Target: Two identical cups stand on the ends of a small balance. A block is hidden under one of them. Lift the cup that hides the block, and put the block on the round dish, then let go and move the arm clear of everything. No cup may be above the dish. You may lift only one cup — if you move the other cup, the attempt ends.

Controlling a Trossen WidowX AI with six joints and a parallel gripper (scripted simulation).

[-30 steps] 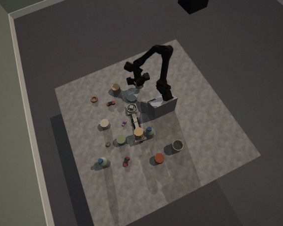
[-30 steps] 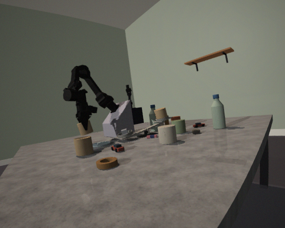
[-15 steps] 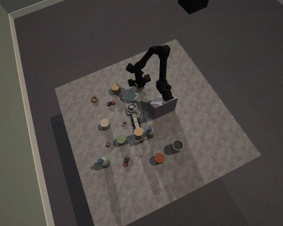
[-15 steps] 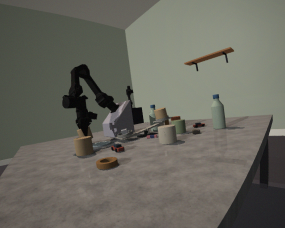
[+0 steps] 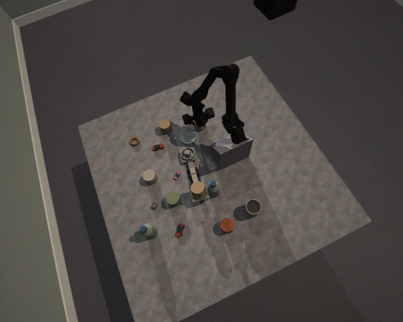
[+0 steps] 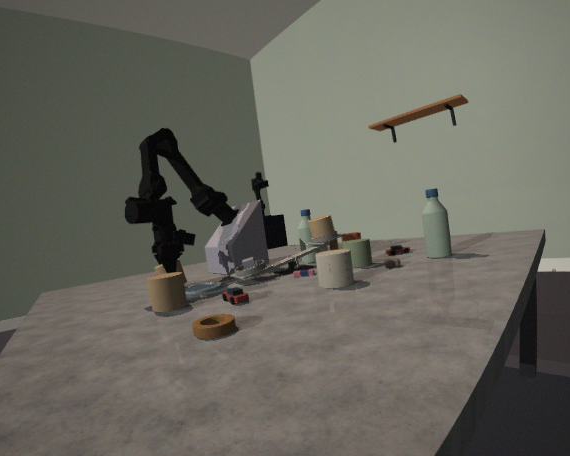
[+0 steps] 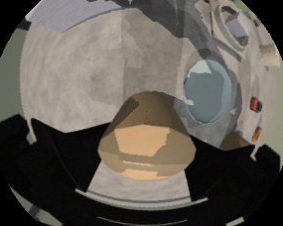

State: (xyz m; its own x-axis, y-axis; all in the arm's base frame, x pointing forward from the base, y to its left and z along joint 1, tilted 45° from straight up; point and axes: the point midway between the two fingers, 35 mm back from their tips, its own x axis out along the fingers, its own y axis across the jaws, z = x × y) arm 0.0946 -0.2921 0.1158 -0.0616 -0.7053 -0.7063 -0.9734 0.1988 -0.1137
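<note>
The grey block lies 160 mm ahead of my gripper tip, 150 mm to the left of it and 10 mm above it. The rest, counted from my gripper tip: tan cup: 220 mm ahead, 420 mm to the left, 80 mm above; cream cylinder: 420 mm ahead, 160 mm to the left, 10 mm above; round pale-blue dish: 100 mm ahead, 40 mm to the left, 20 mm below.
</note>
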